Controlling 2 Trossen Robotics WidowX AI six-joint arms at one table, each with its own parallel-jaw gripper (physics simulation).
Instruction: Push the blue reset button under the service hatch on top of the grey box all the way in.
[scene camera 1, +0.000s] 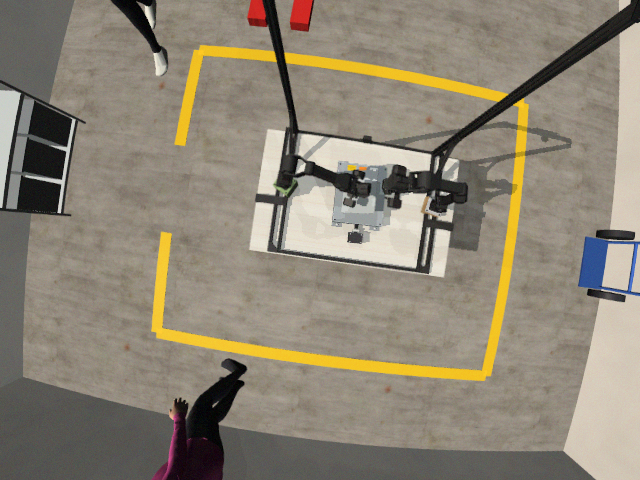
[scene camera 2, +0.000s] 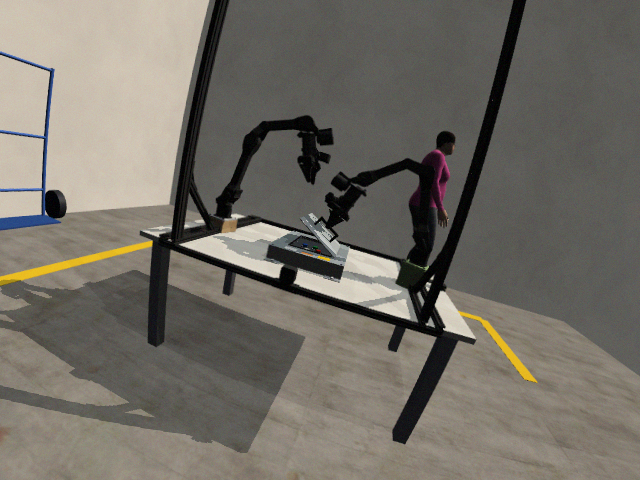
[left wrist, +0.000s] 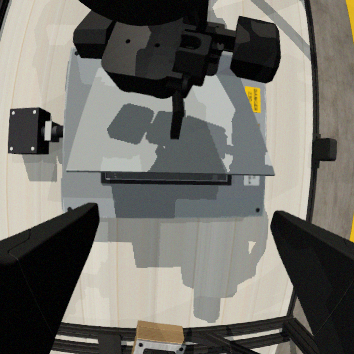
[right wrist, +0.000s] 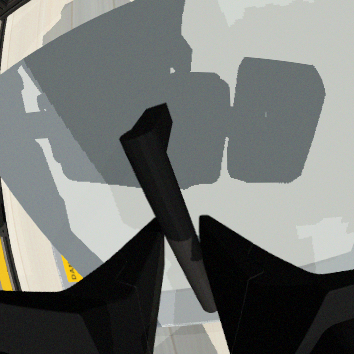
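Note:
The grey box (scene camera 1: 337, 209) (scene camera 2: 302, 264) (left wrist: 90, 202) sits mid-table. Its service hatch (scene camera 2: 312, 224) (left wrist: 90, 161) (right wrist: 325, 215) is tilted open, with its free edge raised. Under it, the blue button (scene camera 2: 305, 245) shows small in the recess in scene camera 2; how far in it sits is too small to tell. The lid hides it in the left wrist view. My right gripper (scene camera 2: 331, 223) (right wrist: 180, 224) is shut on the hatch's black handle (right wrist: 160, 185) (scene camera 2: 330, 235). My left gripper (scene camera 2: 311, 178) (left wrist: 187, 216) is open and empty, pointing down, well above the box and the raised hatch.
Green (scene camera 2: 314, 248) and red (scene camera 2: 318, 251) parts lie beside the blue button. A black block (scene camera 1: 355, 237) (left wrist: 29, 131) stands beside the box. A black frame (scene camera 1: 356, 260) edges the table. The right arm's wrist hangs over the hatch. A person (scene camera 2: 436, 180) stands behind the table.

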